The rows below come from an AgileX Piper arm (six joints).
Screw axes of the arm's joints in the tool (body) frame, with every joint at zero. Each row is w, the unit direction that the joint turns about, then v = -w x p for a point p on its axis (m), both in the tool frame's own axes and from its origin. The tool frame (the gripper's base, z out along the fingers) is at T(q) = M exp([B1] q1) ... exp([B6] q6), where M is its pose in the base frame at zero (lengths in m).
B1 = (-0.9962, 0, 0.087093, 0.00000, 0.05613, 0.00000)
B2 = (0, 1, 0, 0.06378, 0.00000, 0.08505)
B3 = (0, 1, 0, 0.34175, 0.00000, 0.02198)
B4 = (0, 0, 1, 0.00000, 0.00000, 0.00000)
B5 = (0, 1, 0, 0.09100, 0.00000, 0.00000)
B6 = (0, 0, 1, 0.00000, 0.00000, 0.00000)
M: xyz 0.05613 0.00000 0.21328 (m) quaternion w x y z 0.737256 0 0.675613 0
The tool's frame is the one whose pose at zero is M.
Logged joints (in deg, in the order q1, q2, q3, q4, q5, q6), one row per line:
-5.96 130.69 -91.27 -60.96 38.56 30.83
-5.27 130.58 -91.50 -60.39 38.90 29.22
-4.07 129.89 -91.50 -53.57 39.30 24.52
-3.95 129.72 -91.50 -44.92 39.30 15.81
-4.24 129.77 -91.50 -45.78 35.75 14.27
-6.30 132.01 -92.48 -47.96 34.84 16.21
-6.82 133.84 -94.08 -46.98 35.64 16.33
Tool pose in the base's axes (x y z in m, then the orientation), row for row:
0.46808 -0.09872 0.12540 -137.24 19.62 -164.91
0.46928 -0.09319 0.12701 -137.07 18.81 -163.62
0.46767 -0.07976 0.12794 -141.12 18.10 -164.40
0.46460 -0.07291 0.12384 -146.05 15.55 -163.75
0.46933 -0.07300 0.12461 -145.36 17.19 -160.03
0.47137 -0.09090 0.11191 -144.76 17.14 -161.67
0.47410 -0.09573 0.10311 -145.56 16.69 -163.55
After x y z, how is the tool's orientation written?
As angles about the fixed x, y, z axes (roll, pitch, yaw), in degrees.
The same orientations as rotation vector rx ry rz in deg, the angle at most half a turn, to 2 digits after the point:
-9.41 146.64 -53.57
-11.46 146.76 -53.70
-11.99 149.59 -49.15
-15.45 153.72 -43.67
-19.28 150.81 -42.66
-17.02 151.15 -43.99
-15.01 152.51 -43.75

